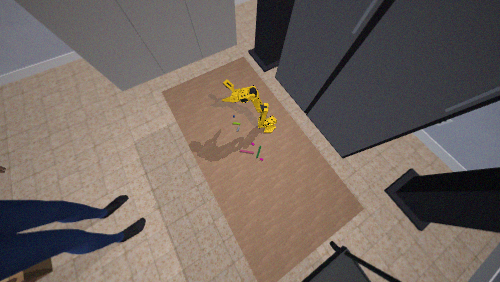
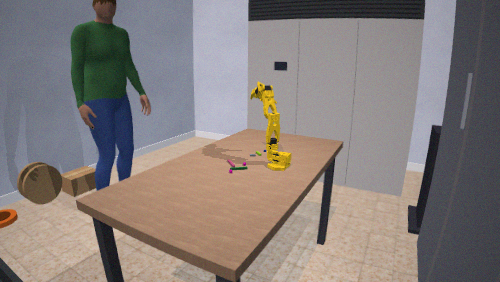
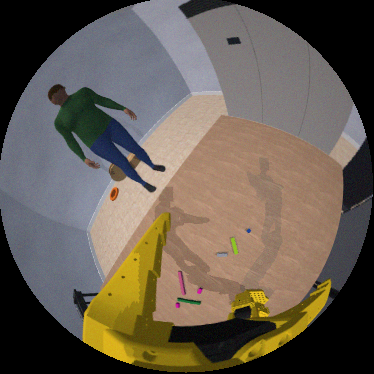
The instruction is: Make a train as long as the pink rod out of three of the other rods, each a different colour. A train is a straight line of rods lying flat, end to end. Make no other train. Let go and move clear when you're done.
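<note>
The pink rod lies flat. A dark green rod lies crosswise near one end of it. Two short magenta rods lie apart, one nearer the arm's base, the other past the green rod. A lime rod, a grey-blue rod and a small blue rod lie separately. My gripper is wide open and empty, high above the table.
The rods lie on the wooden table. The arm's base stands near the rods. The arm's shadow falls across the table. A person stands beyond the table's long edge.
</note>
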